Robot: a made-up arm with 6 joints.
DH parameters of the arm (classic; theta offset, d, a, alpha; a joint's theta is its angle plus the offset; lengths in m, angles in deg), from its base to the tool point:
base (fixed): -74.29 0 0.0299 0
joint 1: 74.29 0.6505 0.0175 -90
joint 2: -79.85 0 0.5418 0
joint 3: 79.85 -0.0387 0.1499 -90
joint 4: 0 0.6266 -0.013 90
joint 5: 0 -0.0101 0.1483 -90
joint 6: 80.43 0 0.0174 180
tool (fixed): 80.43 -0.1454 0 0
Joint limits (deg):
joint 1: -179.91..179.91
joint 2: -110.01..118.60
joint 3: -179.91..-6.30
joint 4: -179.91..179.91
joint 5: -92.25..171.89
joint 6: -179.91..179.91
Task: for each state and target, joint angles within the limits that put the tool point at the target. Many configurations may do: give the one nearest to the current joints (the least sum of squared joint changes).
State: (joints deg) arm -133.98 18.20 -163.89 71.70 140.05 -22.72
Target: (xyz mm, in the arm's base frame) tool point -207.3 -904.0 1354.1
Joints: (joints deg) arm -114.04 34.10 -152.28 68.72 149.24 -22.51
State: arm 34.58 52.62 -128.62 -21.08 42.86 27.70
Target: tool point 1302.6 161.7 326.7
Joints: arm 11.30 73.29 -125.78 -21.23 43.36 26.99
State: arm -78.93 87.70 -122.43 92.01 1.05 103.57
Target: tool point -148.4 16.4 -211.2
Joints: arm -85.00 112.51 -61.10 103.57 -0.34 101.90
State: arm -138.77 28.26 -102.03 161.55 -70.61 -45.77
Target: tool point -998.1 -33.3 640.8
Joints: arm -173.17 49.37 -114.13 152.14 -52.19 -45.81
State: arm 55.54 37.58 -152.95 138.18 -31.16 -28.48
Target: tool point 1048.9 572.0 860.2
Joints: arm 37.44 55.59 -145.25 136.70 -28.02 -28.65
